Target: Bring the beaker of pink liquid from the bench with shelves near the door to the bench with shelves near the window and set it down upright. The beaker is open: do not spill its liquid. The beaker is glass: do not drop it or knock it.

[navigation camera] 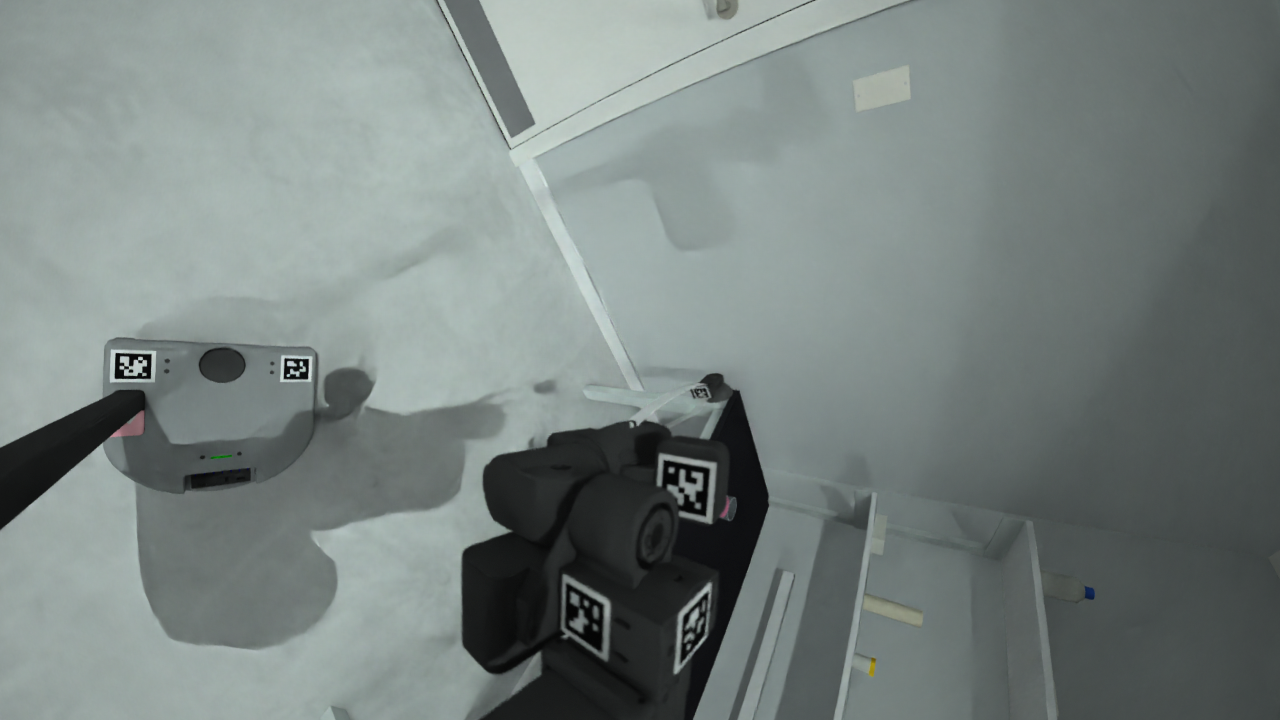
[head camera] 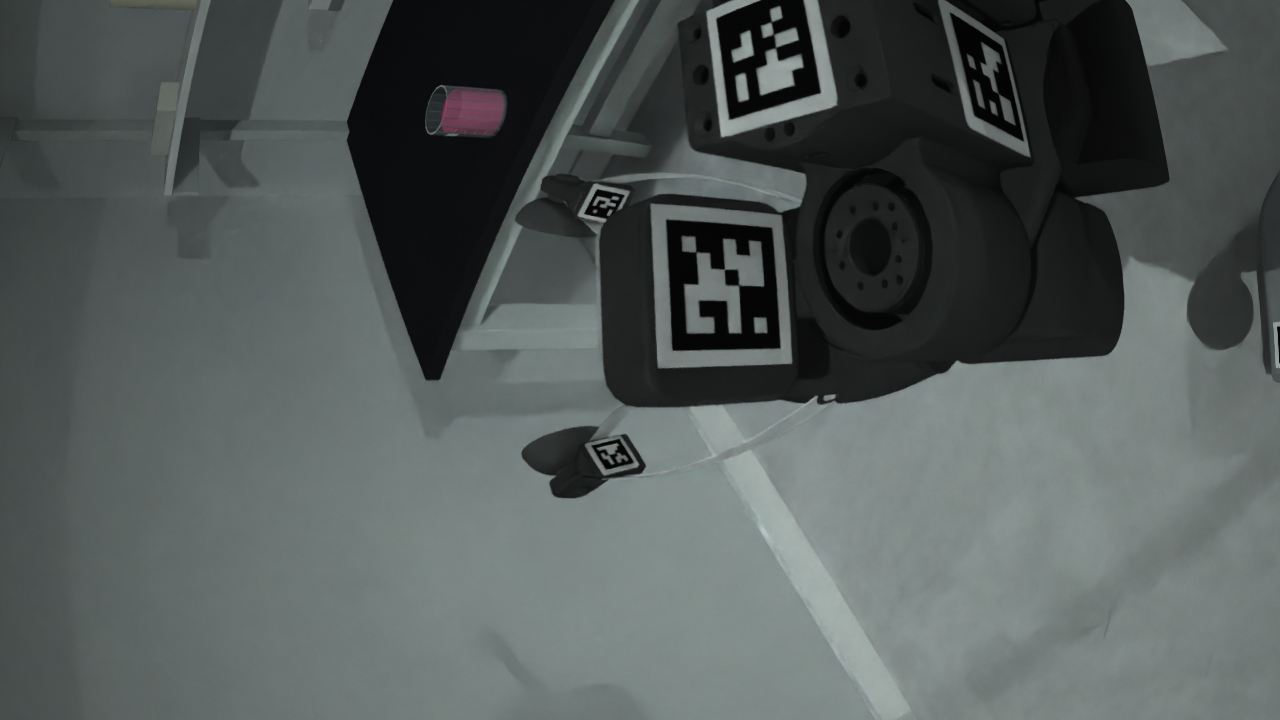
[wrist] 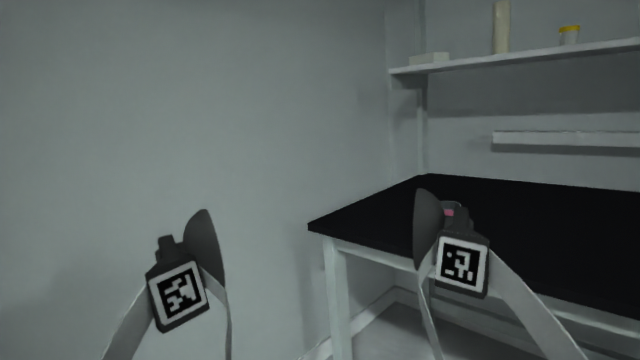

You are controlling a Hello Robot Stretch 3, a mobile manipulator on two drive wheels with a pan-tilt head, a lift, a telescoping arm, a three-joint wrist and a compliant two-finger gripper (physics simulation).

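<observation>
The beaker of pink liquid (head camera: 472,111) (navigation camera: 730,508) stands upright on the black top of the bench with shelves (head camera: 420,223) (navigation camera: 747,456) (wrist: 540,220). In the wrist view the beaker (wrist: 449,212) is mostly hidden behind the right fingertip. My gripper (head camera: 572,335) (wrist: 314,225) is open and empty, with its fingers wide apart. It is off the front edge of the bench near the corner, apart from the beaker. In the navigation view one fingertip shows near the bench corner; the other is hidden.
A wall shelf (navigation camera: 859,600) (wrist: 500,60) above the bench holds a pale cylinder (navigation camera: 893,610) (wrist: 501,27) and a yellow-lidded jar (navigation camera: 863,664) (wrist: 569,36). A wall stands beyond the bench's end. A door (navigation camera: 617,44) shows at the top of the navigation view. My base (navigation camera: 210,411) is on the floor.
</observation>
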